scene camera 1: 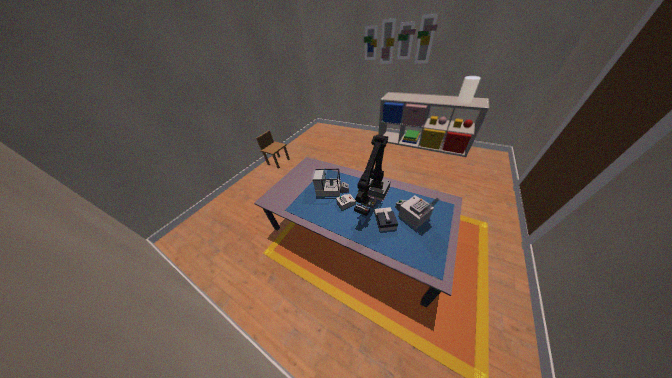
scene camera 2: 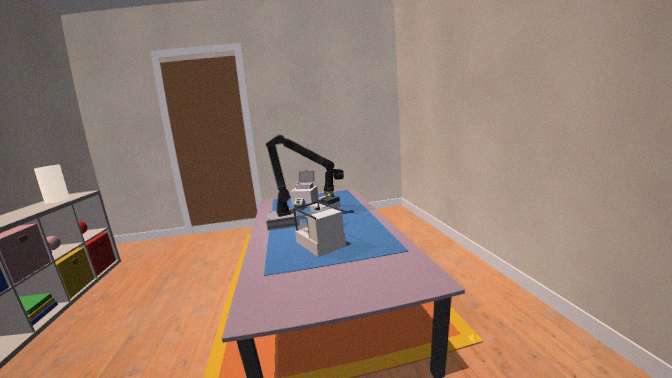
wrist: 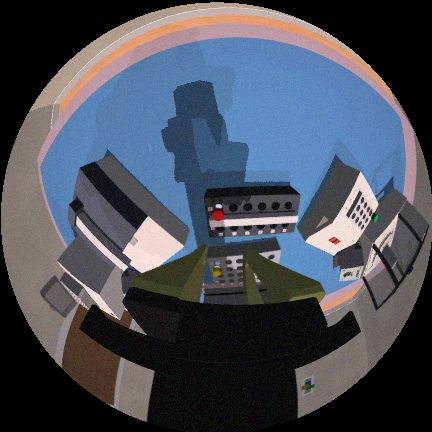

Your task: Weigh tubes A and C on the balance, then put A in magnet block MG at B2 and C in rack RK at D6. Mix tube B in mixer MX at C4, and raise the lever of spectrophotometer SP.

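Places are measured from the arm's base along level axes (x left, y back, z up), in metres.
Pixels of known places: gripper, fingertip midpoint: (scene camera 1: 364, 205) (scene camera 2: 328, 199) (wrist: 224, 251); arm's base at its link origin: (scene camera 1: 376, 184) (scene camera 2: 283, 213).
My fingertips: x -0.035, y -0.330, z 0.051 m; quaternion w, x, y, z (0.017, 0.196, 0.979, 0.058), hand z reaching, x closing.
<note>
For each thing: its top centre in the pictures, then the offset to it from my fingertips. "*": a spot on its surface instead. Level surfaces: height alone.
- dark magnet block at its top centre: (wrist: 255, 221) (scene camera 1: 361, 207) dx -0.033, dy +0.025, dz -0.071 m
- red-capped tube at its top centre: (wrist: 217, 215) dx +0.009, dy +0.000, dz -0.063 m
- grey rack at a spot on its surface: (wrist: 272, 246) * dx -0.054, dy +0.104, dz -0.100 m
- yellow-capped tube at its top centre: (wrist: 216, 273) dx +0.046, dy +0.102, dz -0.065 m
- mixer at its top centre: (wrist: 354, 227) (scene camera 1: 345, 198) dx -0.201, dy +0.077, dz -0.049 m
- green piece at its top centre: (wrist: 375, 218) dx -0.248, dy +0.062, dz -0.032 m
- balance at its top centre: (scene camera 2: 313, 205) (scene camera 1: 329, 173) dx -0.401, dy +0.213, dz +0.103 m
- spectrophotometer at its top centre: (wrist: 99, 249) (scene camera 2: 324, 195) (scene camera 1: 386, 212) dx +0.182, dy -0.021, dz -0.017 m
- large white instrument at its top centre: (wrist: 93, 311) (scene camera 2: 301, 185) (scene camera 1: 413, 200) dx +0.370, dy +0.110, dz +0.051 m
- small box at a spot on its surface: (wrist: 351, 274) (scene camera 1: 345, 185) * dx -0.261, dy +0.245, dz -0.047 m
- blue mat at its surface level: dz -0.119 m
- table at its surface level: dz -0.122 m
My gripper (scene camera 2: 328, 195) (wrist: 224, 251) is open and empty, above the two small blocks in the wrist view. The dark magnet block (scene camera 1: 362, 209) (wrist: 259, 191) has two rows of wells; a red-capped tube (wrist: 218, 214) stands at the left end of its far row. The grey rack (wrist: 272, 246), partly hidden by my fingers, holds a yellow-capped tube (wrist: 217, 271) near its left edge. The mixer (scene camera 1: 346, 202) (wrist: 332, 227) has a green piece (wrist: 375, 217) at its far edge. The balance (scene camera 1: 327, 191) (scene camera 2: 327, 235) (wrist: 395, 201) lies beyond. What appears to be the spectrophotometer (scene camera 1: 386, 223) (wrist: 154, 243) has a pale lever. Tube letters are unreadable.
A large white instrument (scene camera 1: 415, 214) (scene camera 2: 304, 195) with a raised lid stands beside the spectrophotometer. A small box (scene camera 1: 345, 186) (wrist: 351, 272) stands by the balance. The devices stand on a blue mat (scene camera 1: 320, 220) (scene camera 2: 370, 240) on the table (scene camera 2: 340, 295).
</note>
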